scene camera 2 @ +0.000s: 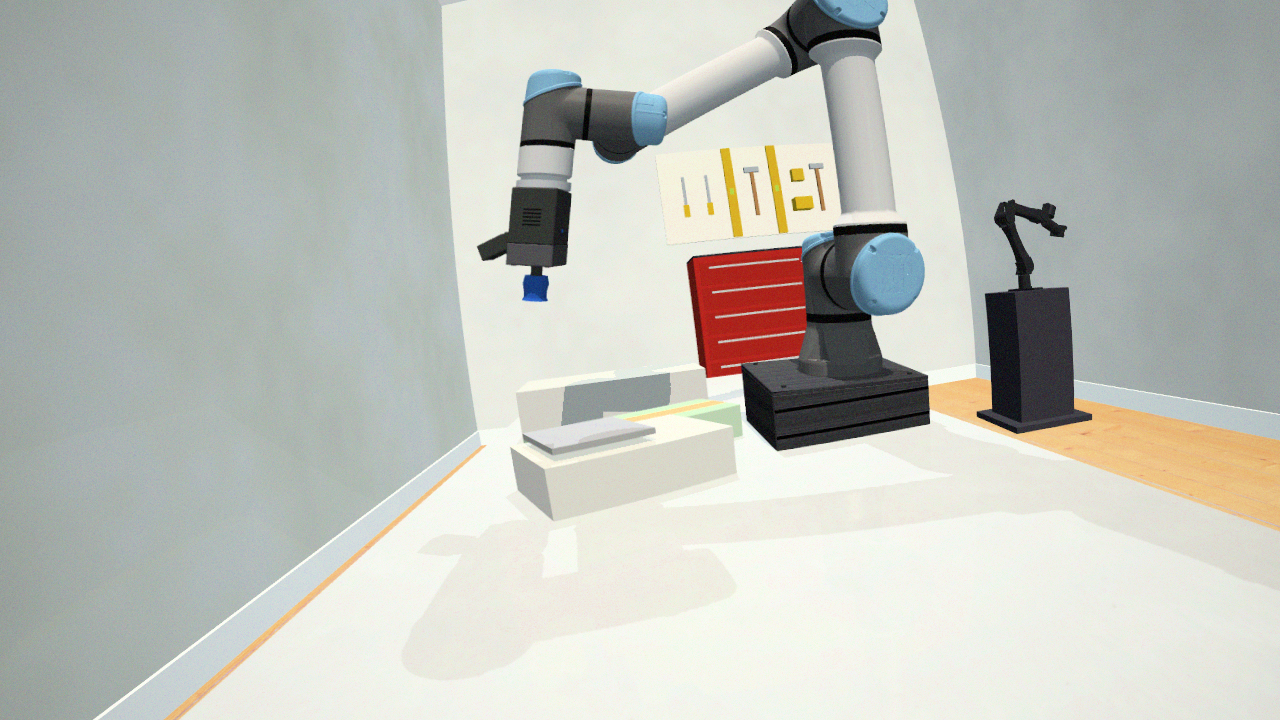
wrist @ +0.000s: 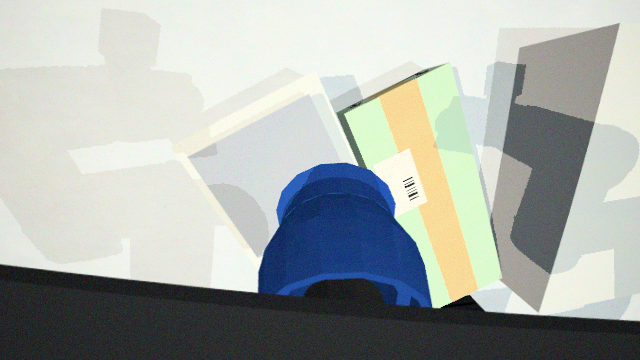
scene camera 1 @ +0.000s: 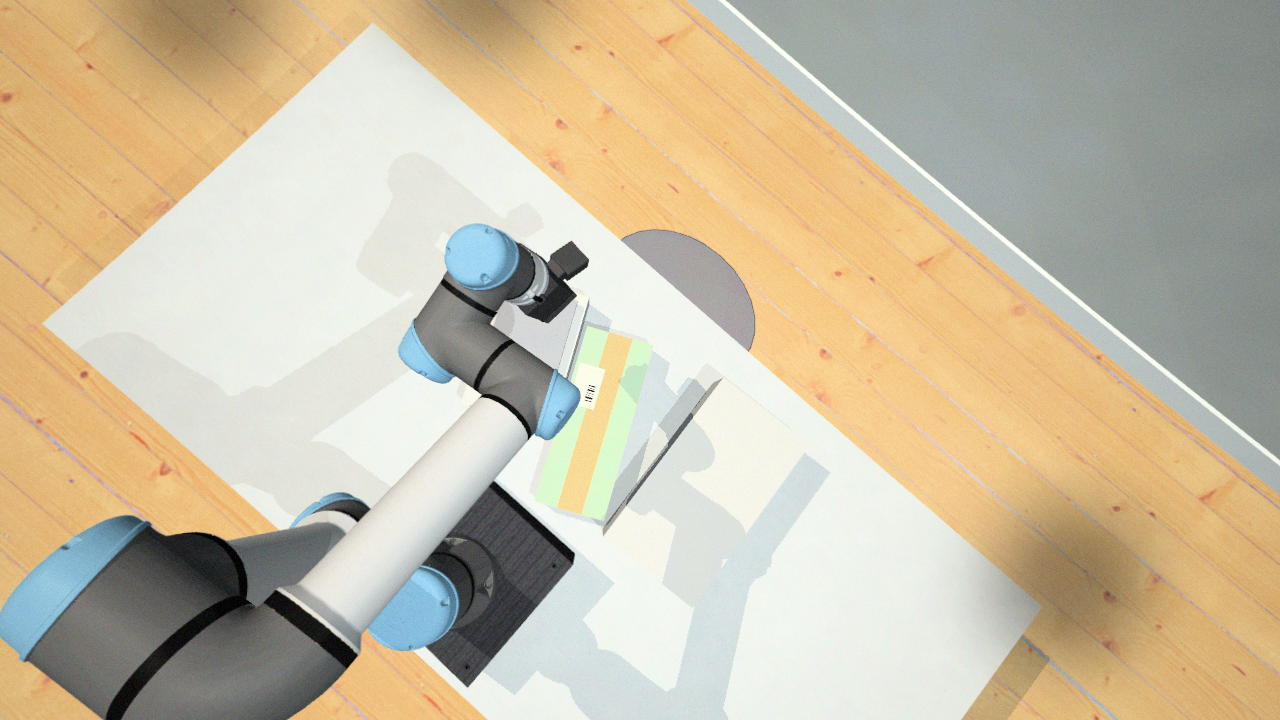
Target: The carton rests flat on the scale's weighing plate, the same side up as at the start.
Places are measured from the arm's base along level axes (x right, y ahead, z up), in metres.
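Where they show: hand, tool point: (scene camera 2: 534, 300) (wrist: 336, 216); arm's base, link origin: (scene camera 2: 840, 368) (scene camera 1: 454, 579).
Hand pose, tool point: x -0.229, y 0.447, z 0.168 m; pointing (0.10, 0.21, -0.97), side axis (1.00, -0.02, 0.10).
Things, the pixels of their top centre, and the offset from my tool point. "spot": a spot on its surface instead.
- green carton, top centre: (wrist: 437, 210) (scene camera 2: 631, 419) (scene camera 1: 595, 421) dy -0.083, dx +0.190, dz -0.207 m
- scale, top centre: (wrist: 299, 215) (scene camera 2: 615, 424) (scene camera 1: 525, 347) dy -0.087, dx +0.001, dz -0.179 m
- cream block with a grey weighing plate, surface spot: (wrist: 280, 145) spot: dy -0.009, dx -0.025, dz -0.179 m
- cream block, top centre: (scene camera 1: 708, 489) (scene camera 2: 609, 375) dy -0.016, dx +0.419, dz -0.153 m
The green carton (scene camera 1: 586, 456) (scene camera 2: 726, 420) (wrist: 442, 200) lies off the weighing plate, beside the scale, with its orange tape stripe and barcode label facing up. It is turned at an angle to the scale; whether it touches the scale's side is unclear. The scale (scene camera 2: 644, 474) is a cream block with a grey weighing plate (scene camera 1: 539, 336) (scene camera 2: 586, 435) (wrist: 280, 145) on top, which carries no carton. My gripper, a blue suction cup (scene camera 2: 535, 291) (wrist: 337, 215), is open and hangs well above the plate, holding nothing. The arm hides the cup and part of the scale in scene camera 1.
A cream block (scene camera 1: 747, 425) (scene camera 2: 539, 407) (wrist: 555, 150) stands on the carton's other side, close to one carton end. The black robot base (scene camera 1: 528, 582) (scene camera 2: 836, 407) is near the carton. A red drawer cabinet (scene camera 2: 747, 308) and a dark pedestal (scene camera 2: 1031, 353) stand behind.
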